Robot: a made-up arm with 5 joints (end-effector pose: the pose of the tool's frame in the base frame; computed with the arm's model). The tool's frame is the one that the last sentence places. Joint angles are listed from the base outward.
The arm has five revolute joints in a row. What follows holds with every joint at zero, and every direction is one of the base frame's.
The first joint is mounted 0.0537 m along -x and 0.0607 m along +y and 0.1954 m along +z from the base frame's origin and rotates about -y.
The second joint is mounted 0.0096 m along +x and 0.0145 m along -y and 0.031 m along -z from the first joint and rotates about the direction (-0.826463, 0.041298, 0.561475).
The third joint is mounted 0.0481 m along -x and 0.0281 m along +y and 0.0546 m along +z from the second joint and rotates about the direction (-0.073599, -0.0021, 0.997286).
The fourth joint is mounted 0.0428 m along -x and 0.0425 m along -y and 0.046 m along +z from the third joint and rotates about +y.
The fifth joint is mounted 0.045 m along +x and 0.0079 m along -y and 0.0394 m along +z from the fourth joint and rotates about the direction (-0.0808, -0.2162, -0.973).
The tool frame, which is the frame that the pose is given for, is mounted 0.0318 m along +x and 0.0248 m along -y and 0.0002 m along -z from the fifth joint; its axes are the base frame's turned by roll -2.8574, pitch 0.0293 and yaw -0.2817 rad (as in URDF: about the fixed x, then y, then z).
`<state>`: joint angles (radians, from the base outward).
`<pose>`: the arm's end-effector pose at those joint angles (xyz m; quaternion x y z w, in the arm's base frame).
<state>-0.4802 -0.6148 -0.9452 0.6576 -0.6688</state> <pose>-0.1087 0.0021 0.2419 -0.5622 0.4793 0.4066 0.5375</pose>
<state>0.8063 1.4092 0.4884 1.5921 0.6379</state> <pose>-0.0642 0.0735 0.2307 0.4799 -0.4530 0.0504 0.7496</pose>
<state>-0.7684 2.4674 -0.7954 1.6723 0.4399</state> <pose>-0.0412 0.0497 0.2835 0.5272 -0.1199 -0.0756 0.8378</pose>
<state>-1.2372 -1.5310 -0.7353 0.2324 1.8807</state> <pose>-0.0557 0.0028 0.3486 -0.4143 -0.6887 -0.2736 0.5283</pose>
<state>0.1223 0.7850 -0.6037 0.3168 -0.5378</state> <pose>-0.0830 0.0582 0.2785 0.9871 -0.0501 -0.1149 0.1000</pose>
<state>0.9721 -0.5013 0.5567 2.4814 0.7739</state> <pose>-0.0664 -0.0246 0.1315 0.8253 -0.2765 -0.3687 0.3263</pose>
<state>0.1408 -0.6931 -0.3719 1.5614 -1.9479</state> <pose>-0.1075 0.0635 0.2119 -0.2009 -0.4924 0.2692 0.8030</pose>
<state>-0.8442 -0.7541 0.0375 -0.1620 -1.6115</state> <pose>-0.0085 -0.0131 0.2806 -0.7608 -0.2676 0.3120 0.5022</pose>
